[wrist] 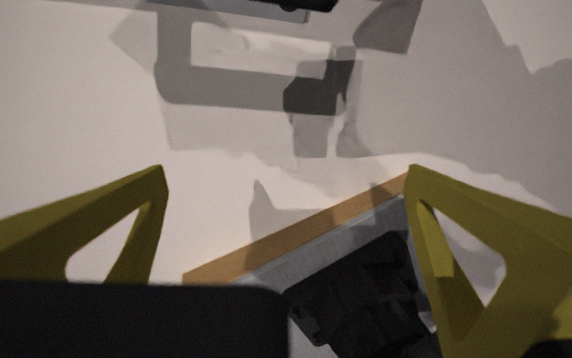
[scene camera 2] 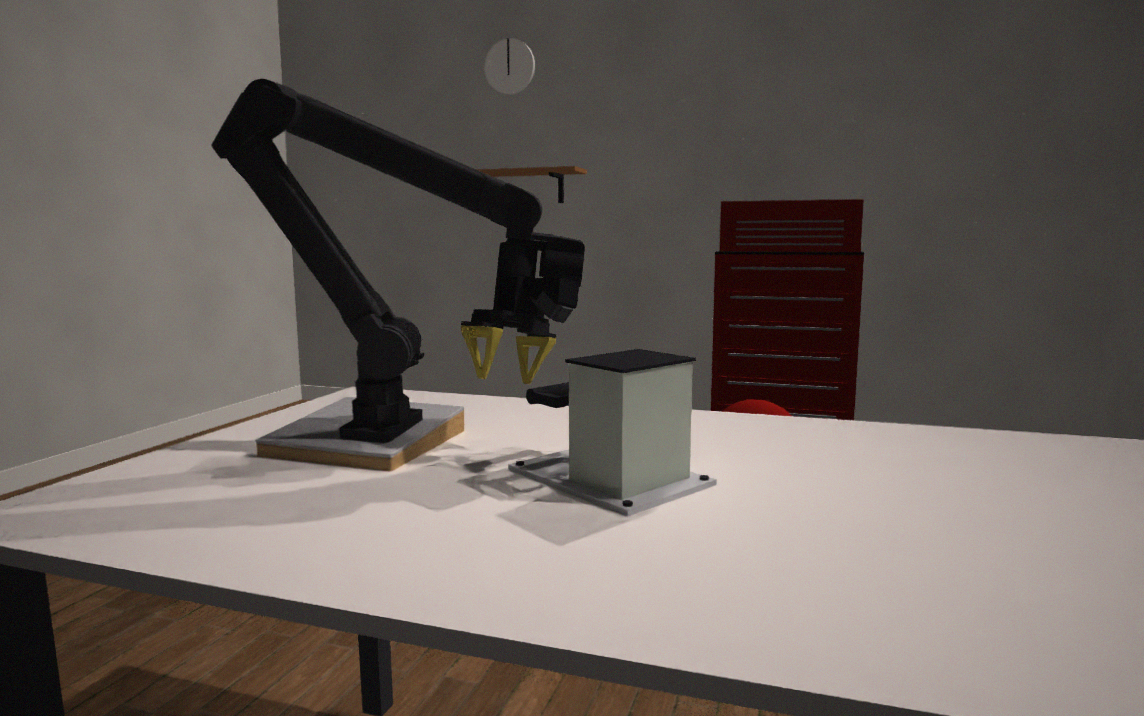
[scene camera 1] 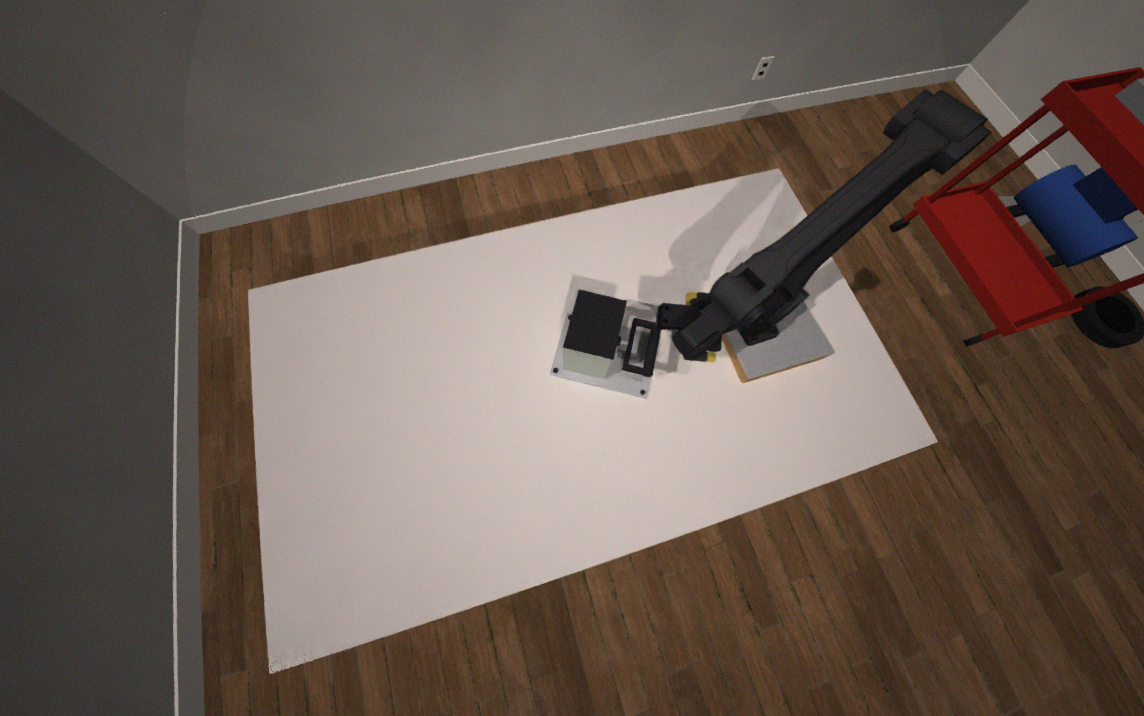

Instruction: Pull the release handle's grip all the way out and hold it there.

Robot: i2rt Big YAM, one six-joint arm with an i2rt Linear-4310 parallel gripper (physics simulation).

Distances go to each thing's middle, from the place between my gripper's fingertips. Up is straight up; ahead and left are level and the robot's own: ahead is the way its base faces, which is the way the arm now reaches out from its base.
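The grey base plate (scene camera 2: pixel 553 469) has my gripper 17 cm short of it at the moment, and that gripper is 11 cm above the plate and 4 cm to the left of it.
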